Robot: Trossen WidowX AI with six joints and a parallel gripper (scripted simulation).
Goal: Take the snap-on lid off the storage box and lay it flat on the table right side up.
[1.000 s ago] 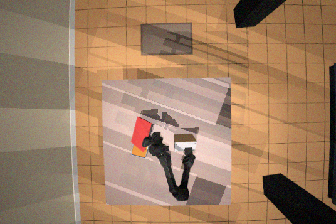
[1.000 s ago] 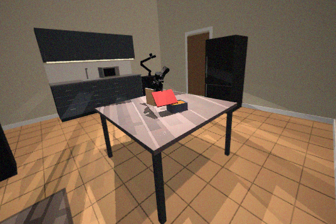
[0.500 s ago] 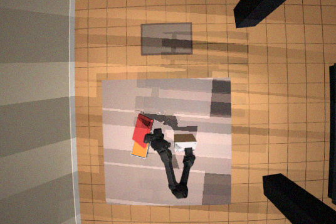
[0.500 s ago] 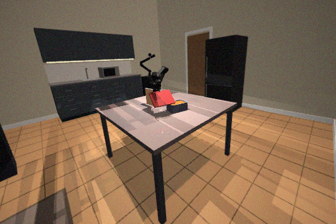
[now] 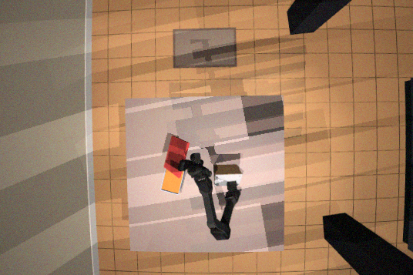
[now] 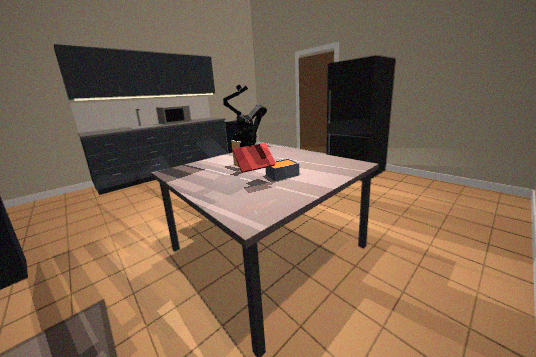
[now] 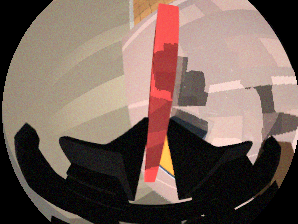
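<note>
The red lid lies 6 cm ahead of my gripper tip, 2 cm to the right of it and 5 cm below it. Also, from my gripper tip: storage box (13 cm ahead, 18 cm to the left, 18 cm below).
</note>
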